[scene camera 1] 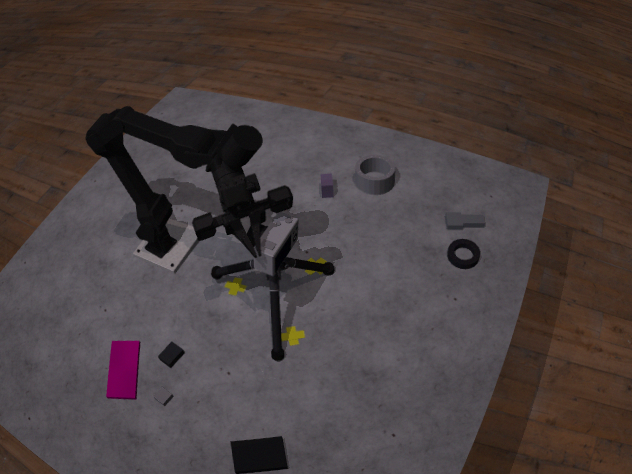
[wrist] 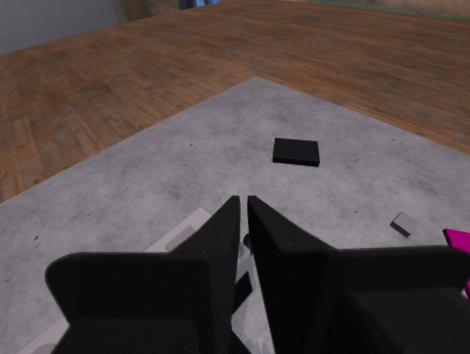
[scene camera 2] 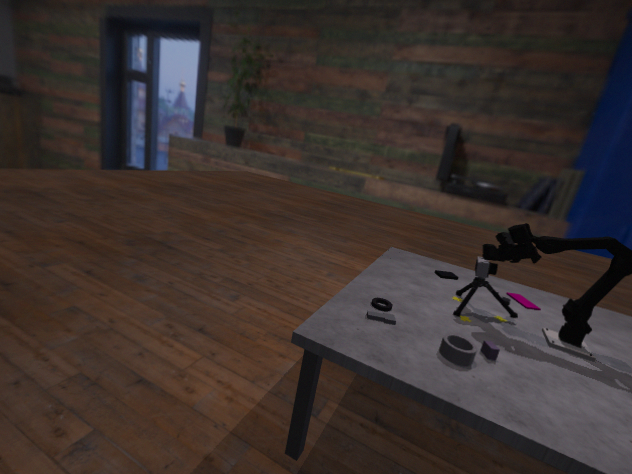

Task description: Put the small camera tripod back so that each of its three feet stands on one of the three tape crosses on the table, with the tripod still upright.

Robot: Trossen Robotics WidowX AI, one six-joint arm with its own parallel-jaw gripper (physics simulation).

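Places are measured from the arm's base along level axes (x left, y back, z up), in centimetres.
Where they show: gripper, fingertip midpoint: (scene camera 1: 258, 256) (wrist: 243, 203); arm's base, link origin: (scene camera 1: 160, 244) (scene camera 2: 569, 341).
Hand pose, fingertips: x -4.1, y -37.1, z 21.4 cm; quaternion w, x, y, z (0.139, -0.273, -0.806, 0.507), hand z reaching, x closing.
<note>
Things, the pixels of their top centre, and the offset from my fingertips. "spot": a spot on its surface instead.
- front yellow cross, top centre: (scene camera 1: 292, 335) dz -22.7, dx +0.8, dy -4.3 cm
- left cross, top centre: (scene camera 1: 235, 286) dz -22.7, dx +5.0, dy +13.8 cm
- right cross, surface spot: (scene camera 1: 312, 266) spot: dz -16.5, dx +14.3, dy -0.8 cm
- magenta slab, top centre: (scene camera 1: 122, 368) (scene camera 2: 523, 300) dz -22.0, dx -28.2, dy +21.0 cm
- dark block, top centre: (scene camera 1: 170, 352) dz -21.3, dx -18.2, dy +14.0 cm
- small grey block, top centre: (scene camera 1: 162, 395) (wrist: 406, 222) dz -21.6, dx -27.5, dy +8.8 cm
- black slab, top centre: (scene camera 1: 258, 454) (wrist: 296, 149) (scene camera 2: 446, 273) dz -21.3, dx -26.9, dy -15.4 cm
- grey ring, top centre: (scene camera 1: 375, 167) (scene camera 2: 460, 342) dz -18.0, dx +50.1, dy +4.3 cm
- purple block, top centre: (scene camera 1: 326, 179) (scene camera 2: 491, 345) dz -18.8, dx +40.7, dy +12.7 cm
- black ring, top centre: (scene camera 1: 464, 251) (scene camera 2: 382, 302) dz -21.3, dx +38.6, dy -26.2 cm
The small black tripod (scene camera 1: 275, 311) (scene camera 2: 468, 301) stands upright and carries a grey camera (scene camera 1: 279, 237) (scene camera 2: 481, 267) (wrist: 196, 222). Its front foot (scene camera 1: 277, 353) is beyond the front yellow cross (scene camera 1: 294, 335). Its left foot (scene camera 1: 217, 272) is up and left of the left cross (scene camera 1: 235, 286). Its right foot (scene camera 1: 328, 268) is at the outer edge of the right cross (scene camera 1: 312, 266), with the leg over that cross. My gripper (scene camera 1: 258, 254) (wrist: 243, 203) is shut, with a thin gap between its tips, close beside the camera body's lens side. Any contact is unclear. The lens is largely hidden by the fingers.
A magenta slab (scene camera 1: 123, 369) (scene camera 2: 523, 301), a dark block (scene camera 1: 171, 354) and a small grey block (scene camera 1: 163, 396) (wrist: 404, 224) lie front left. A black slab (scene camera 1: 259, 454) (wrist: 296, 152) lies in front. A grey ring (scene camera 1: 375, 184), purple block (scene camera 1: 327, 185) and black ring (scene camera 1: 451, 262) are farther off.
</note>
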